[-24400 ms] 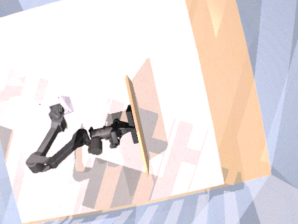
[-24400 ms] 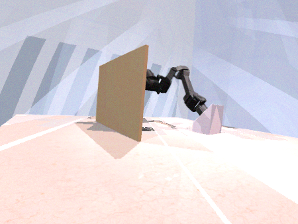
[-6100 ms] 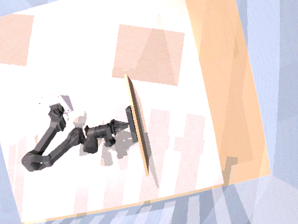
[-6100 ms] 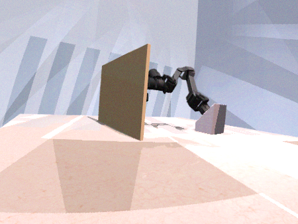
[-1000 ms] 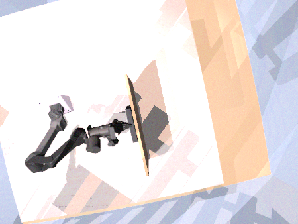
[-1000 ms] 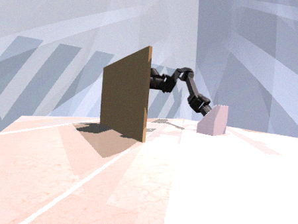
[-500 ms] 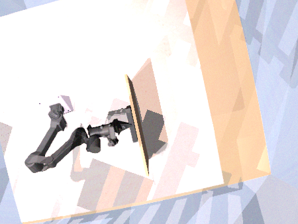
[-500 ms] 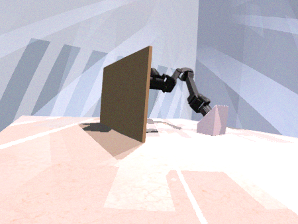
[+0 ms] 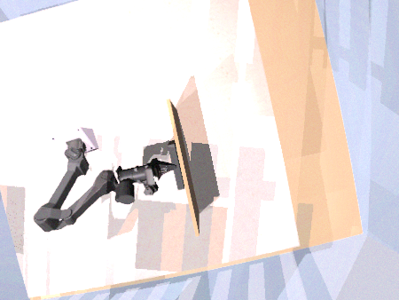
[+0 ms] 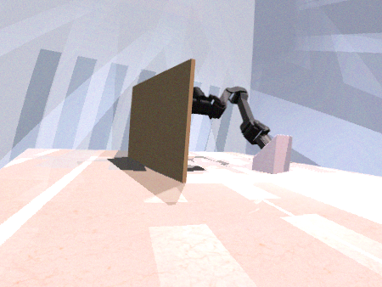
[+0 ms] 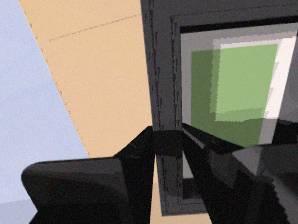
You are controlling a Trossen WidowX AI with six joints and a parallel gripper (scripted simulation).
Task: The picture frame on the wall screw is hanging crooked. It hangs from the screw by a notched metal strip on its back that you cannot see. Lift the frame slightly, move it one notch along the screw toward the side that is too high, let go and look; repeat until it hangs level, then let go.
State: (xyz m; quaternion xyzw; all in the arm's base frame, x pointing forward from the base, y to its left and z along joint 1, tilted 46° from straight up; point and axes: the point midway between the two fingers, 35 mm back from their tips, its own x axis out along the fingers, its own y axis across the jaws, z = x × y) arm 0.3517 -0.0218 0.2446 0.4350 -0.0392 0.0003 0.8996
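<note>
Now: the picture frame 1 cm ahead of my gripper tip and 5 cm below it. From my gripper tip the other things lie so: tan wall panel: 2 cm ahead, 1 cm to the right, 7 cm below.
</note>
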